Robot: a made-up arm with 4 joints.
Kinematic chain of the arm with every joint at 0, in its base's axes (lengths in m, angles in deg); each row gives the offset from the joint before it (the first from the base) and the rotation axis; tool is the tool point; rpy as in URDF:
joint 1: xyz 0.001 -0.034 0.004 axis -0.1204 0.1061 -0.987
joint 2: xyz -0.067 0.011 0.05 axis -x
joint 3: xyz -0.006 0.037 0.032 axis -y
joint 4: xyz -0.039 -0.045 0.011 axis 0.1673 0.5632 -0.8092
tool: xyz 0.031 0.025 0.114 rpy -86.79 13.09 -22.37
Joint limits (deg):
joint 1: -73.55..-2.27
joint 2: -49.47..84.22
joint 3: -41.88..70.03
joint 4: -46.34..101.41
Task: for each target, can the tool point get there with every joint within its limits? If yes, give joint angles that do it. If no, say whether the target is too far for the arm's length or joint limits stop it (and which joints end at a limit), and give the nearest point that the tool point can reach.
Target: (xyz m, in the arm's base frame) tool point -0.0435 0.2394 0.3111
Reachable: no: too far | nearest point -0.0610 0.1012 0.1772 | short by 0.193 m
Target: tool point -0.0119 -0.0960 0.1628
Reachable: yes | joints -29.38 23.57 -9.31 89.40
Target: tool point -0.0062 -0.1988 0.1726
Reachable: yes | joints -61.90 -38.18 -1.94 -26.80
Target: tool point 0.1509 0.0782 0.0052
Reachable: no: joint limits stop it (at a limit: joint 1, joint 2, joint 3) | nearest point 0.0160 0.0809 0.0697 | short by 0.150 m
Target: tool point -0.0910 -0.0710 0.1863
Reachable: yes | joints -14.35 17.32 39.97 63.35
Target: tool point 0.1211 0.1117 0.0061
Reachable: no: joint limits stop it (at a limit: joint 1, joint 2, joint 3) | nearest point 0.0111 0.0916 0.0615 | short by 0.125 m
